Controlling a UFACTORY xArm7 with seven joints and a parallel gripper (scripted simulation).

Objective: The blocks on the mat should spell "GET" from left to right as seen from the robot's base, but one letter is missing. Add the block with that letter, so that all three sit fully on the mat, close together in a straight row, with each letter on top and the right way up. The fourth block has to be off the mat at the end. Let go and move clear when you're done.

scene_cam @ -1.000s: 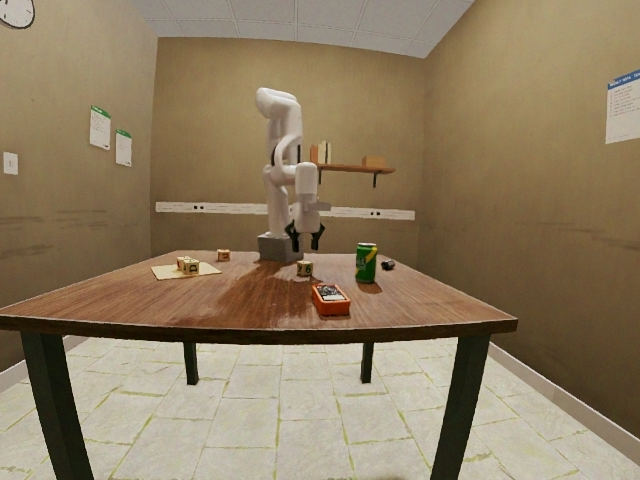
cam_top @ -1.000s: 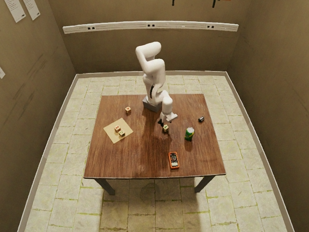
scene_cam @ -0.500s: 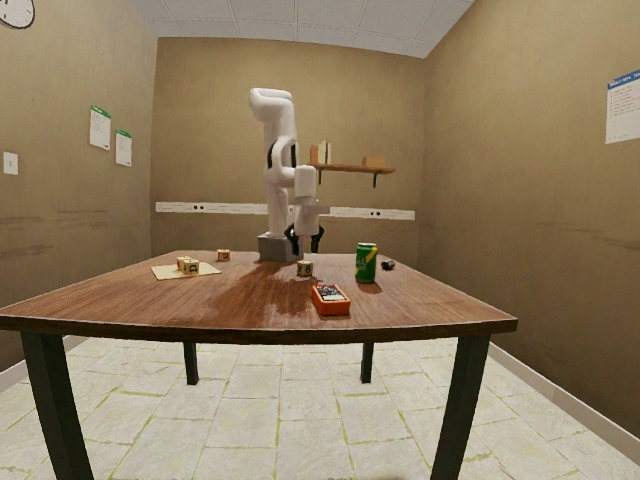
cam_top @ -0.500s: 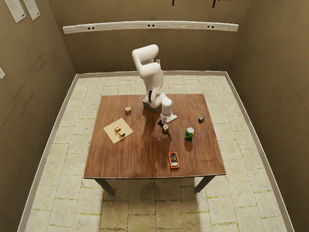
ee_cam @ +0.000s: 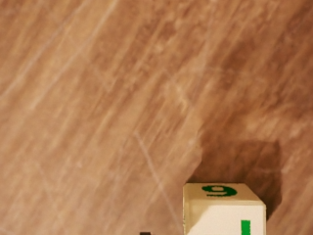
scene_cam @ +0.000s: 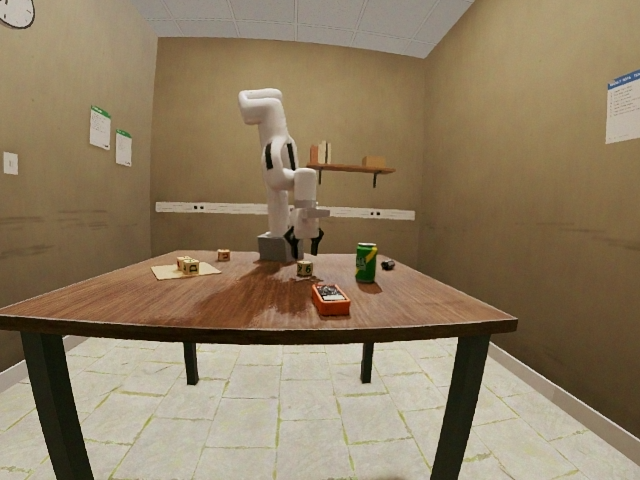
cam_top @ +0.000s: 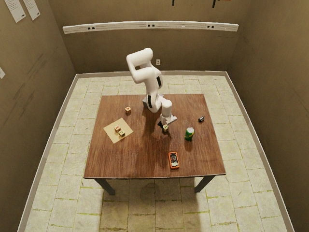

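The wooden letter block is 50 mm below my hand. Also, from my hand: green soda can: 190 mm to the left, 110 mm ahead, 10 mm below; dark object: 360 mm to the left, 70 mm behind, 60 mm below; orange device: 310 mm ahead, 60 mm below, 20 mm to the left.
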